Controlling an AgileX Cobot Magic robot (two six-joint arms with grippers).
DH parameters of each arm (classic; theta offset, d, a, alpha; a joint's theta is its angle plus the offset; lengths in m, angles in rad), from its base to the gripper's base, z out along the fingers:
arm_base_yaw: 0 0.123 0 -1.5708
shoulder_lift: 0.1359 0 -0.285 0
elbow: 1.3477 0 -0.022 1.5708
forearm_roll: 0 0.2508 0 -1.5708
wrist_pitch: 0 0 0.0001 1.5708
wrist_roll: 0 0.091 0 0
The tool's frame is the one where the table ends.
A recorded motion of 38 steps. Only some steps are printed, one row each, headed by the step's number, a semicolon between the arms.
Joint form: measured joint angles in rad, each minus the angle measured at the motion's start. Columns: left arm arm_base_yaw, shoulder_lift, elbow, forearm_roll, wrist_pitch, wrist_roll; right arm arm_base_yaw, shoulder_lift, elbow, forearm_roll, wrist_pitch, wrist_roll.
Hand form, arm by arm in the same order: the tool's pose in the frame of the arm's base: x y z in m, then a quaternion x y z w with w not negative. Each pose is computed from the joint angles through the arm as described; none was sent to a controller.
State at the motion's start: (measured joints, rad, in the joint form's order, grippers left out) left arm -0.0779 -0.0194 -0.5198 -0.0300 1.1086 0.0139; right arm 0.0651 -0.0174 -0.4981 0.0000 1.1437 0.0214
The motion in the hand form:
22: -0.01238 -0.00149 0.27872 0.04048 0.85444 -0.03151 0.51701; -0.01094 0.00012 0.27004 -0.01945 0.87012 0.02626 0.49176
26: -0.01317 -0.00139 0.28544 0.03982 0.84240 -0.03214 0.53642; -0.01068 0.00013 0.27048 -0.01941 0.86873 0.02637 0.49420
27: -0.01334 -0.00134 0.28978 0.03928 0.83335 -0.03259 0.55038; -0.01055 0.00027 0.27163 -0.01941 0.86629 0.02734 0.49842
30: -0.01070 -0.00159 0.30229 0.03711 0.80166 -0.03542 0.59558; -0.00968 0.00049 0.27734 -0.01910 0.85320 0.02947 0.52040
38: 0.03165 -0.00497 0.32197 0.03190 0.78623 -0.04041 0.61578; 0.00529 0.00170 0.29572 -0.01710 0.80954 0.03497 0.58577
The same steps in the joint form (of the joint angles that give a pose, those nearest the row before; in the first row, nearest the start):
22: 0.0000 0.0000 0.0000 0.0000 0.0000 0.0000; -0.0001 0.0000 0.0000 0.0100 0.0000 0.0000
26: 0.0000 0.0000 -0.0159 0.0000 -0.0298 0.0000; 0.0000 0.0000 0.0000 0.0100 -0.0056 0.0000
27: 0.0000 0.0000 -0.0243 0.0000 -0.0547 0.0000; 0.0000 0.0000 -0.0020 0.0116 -0.0135 0.0000
30: 0.0000 0.0069 -0.0371 -0.0027 -0.1594 0.0000; 0.0000 0.0000 -0.0103 0.0139 -0.0564 0.0000
38: 0.0000 0.2005 -0.0381 -0.0122 -0.4033 0.0000; 0.0000 0.0509 -0.0144 0.0192 -0.2609 0.0000

